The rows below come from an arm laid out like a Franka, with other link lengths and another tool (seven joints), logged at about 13 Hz.
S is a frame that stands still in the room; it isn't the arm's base.
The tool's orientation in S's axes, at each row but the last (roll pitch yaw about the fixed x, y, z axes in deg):
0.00, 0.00, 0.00
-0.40, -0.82, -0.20
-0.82, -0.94, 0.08
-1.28, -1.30, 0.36
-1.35, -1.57, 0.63
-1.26, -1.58, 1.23
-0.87, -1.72, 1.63
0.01, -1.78, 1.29
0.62, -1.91, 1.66
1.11, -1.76, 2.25
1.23, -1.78, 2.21
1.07, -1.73, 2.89
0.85, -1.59, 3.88
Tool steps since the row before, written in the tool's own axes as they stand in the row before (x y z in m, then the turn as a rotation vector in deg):
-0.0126, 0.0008, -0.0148, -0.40, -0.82, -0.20
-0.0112, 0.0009, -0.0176, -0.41, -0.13, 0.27
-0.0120, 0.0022, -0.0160, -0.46, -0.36, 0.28
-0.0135, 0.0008, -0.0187, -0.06, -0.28, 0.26
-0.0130, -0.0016, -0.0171, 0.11, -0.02, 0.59
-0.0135, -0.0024, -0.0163, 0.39, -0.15, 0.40
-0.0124, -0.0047, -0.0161, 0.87, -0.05, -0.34
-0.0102, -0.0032, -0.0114, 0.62, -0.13, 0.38
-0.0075, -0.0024, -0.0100, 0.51, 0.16, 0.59
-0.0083, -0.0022, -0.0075, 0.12, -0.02, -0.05
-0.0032, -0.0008, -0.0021, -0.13, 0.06, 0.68
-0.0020, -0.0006, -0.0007, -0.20, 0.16, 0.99
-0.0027, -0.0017, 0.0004, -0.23, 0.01, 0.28
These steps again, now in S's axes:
-0.0126, 0.0008, -0.0148, -0.40, -0.82, -0.20
-0.0109, 0.0008, -0.0178, -0.41, -0.13, 0.27
-0.0117, 0.0020, -0.0162, -0.46, -0.36, 0.28
-0.0131, 0.0003, -0.0190, -0.06, -0.27, 0.26
-0.0125, -0.0021, -0.0174, 0.09, -0.01, 0.59
-0.0130, -0.0030, -0.0166, 0.38, -0.13, 0.41
-0.0118, -0.0053, -0.0164, 0.88, -0.03, -0.31
-0.0098, -0.0034, -0.0117, 0.61, -0.12, 0.40
-0.0071, -0.0025, -0.0103, 0.49, 0.17, 0.61
-0.0080, -0.0024, -0.0078, 0.12, -0.01, -0.05
-0.0031, -0.0009, -0.0022, -0.15, 0.04, 0.68
-0.0019, -0.0007, -0.0008, -0.24, 0.13, 0.99
-0.0026, -0.0019, 0.0003, -0.24, -0.01, 0.27

